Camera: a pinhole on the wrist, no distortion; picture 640 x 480 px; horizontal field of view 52.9 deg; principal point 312.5 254.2 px. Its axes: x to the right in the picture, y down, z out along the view. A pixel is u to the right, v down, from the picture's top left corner.
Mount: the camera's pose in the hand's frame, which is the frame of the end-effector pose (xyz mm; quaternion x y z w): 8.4 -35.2 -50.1 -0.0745 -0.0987 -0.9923 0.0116
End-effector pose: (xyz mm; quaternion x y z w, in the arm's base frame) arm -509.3 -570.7 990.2 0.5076 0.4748 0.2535 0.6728
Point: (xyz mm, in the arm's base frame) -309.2 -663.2 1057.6
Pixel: 465 164
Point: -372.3 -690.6 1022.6
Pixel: 591 257
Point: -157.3 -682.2 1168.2
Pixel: 430 75
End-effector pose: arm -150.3 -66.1 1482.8 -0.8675 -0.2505 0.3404 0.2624
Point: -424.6 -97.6 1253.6
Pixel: 571 157
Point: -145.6 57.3 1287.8
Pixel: outside the picture
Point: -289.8 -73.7 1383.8
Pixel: 582 172
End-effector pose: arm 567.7 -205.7 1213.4 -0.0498 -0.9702 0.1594 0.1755
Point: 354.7 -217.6 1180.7
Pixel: outside the picture
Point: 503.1 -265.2 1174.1
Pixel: 256 441
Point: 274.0 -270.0 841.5
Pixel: 240 279
